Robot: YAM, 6 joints.
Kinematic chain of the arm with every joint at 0, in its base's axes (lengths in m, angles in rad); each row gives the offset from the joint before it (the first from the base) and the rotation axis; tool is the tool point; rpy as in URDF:
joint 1: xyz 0 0 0.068 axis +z
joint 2: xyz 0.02 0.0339 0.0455 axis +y
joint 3: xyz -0.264 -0.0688 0 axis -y
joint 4: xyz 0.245 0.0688 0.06 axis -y
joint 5: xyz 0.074 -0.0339 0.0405 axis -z
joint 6: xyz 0.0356 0 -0.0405 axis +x
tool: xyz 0 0 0 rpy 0 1.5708 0
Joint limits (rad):
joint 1: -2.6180..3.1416
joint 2: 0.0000..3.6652
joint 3: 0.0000..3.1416
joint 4: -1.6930..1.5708
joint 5: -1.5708..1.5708
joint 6: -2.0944..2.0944
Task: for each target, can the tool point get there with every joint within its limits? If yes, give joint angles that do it. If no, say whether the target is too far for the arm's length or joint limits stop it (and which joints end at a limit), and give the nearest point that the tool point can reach.
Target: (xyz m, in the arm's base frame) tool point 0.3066 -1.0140 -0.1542
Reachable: no: too far | nearest point 0.1812 -0.5993 -0.0426 | short by 0.447 m
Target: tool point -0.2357 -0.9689 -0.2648
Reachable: no: too far | nearest point -0.1427 -0.5865 -0.1124 | short by 0.422 m
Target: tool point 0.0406 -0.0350 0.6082
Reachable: yes | joints -1.0004 0.8620 1.5457 0.3837 -0.4443 0.3751
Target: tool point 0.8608 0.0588 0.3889
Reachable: no: too far | nearest point 0.6135 0.0419 0.3079 | short by 0.261 m
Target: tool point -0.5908 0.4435 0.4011
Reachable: no: too far | nearest point -0.4807 0.3608 0.3460 | short by 0.148 m
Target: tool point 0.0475 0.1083 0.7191
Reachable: yes | joints 1.2149 1.5690 2.7344 -0.1456 0.1927 0.7612
